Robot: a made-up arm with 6 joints. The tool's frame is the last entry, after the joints.
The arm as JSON. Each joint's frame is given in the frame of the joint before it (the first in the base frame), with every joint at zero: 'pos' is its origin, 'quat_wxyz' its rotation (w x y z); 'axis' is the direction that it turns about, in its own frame. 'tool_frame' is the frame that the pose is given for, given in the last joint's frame.
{
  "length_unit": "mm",
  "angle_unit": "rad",
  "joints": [
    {
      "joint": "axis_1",
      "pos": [
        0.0,
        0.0,
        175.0
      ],
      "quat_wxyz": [
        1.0,
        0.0,
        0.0,
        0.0
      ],
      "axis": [
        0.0,
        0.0,
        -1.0
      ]
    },
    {
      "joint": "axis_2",
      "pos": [
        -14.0,
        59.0,
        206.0
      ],
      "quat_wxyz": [
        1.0,
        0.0,
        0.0,
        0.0
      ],
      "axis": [
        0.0,
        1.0,
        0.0
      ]
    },
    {
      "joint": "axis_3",
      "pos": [
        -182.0,
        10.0,
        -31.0
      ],
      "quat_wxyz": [
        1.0,
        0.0,
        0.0,
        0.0
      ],
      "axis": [
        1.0,
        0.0,
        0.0
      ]
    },
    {
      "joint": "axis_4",
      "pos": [
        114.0,
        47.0,
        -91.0
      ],
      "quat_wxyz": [
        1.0,
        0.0,
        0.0,
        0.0
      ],
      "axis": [
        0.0,
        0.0,
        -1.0
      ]
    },
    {
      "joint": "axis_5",
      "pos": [
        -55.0,
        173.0,
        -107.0
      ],
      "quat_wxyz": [
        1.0,
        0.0,
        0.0,
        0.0
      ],
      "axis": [
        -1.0,
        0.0,
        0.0
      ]
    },
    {
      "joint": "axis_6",
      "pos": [
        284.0,
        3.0,
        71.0
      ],
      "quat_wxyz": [
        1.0,
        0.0,
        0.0,
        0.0
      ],
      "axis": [
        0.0,
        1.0,
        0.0
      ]
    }
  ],
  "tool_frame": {
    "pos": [
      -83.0,
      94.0,
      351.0
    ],
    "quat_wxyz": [
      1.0,
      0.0,
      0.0,
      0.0
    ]
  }
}
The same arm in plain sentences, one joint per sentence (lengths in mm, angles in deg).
The arm has six revolute joints in a row. What follows holds with every joint at zero, and every direction is one of the base frame's.
Joint 1 lies 175 mm along +z from the base frame's origin and rotates about -z.
Joint 2 lies 14 mm along -x and 59 mm along +y and 206 mm along +z from joint 1 and rotates about +y.
Joint 3 lies 182 mm along -x and 10 mm along +y and 31 mm along -z from joint 2 and rotates about +x.
Joint 4 lies 114 mm along +x and 47 mm along +y and 91 mm along -z from joint 3 and rotates about -z.
Joint 5 lies 55 mm along -x and 173 mm along +y and 107 mm along -z from joint 4 and rotates about -x.
Joint 6 lies 284 mm along +x and 3 mm along +y and 71 mm along +z from joint 5 and rotates about +y.
The tool frame, which is the frame that the pose is given for, lies 83 mm along -x and 94 mm along +y and 351 mm along +z from joint 6; its axes are parallel to the base frame's.

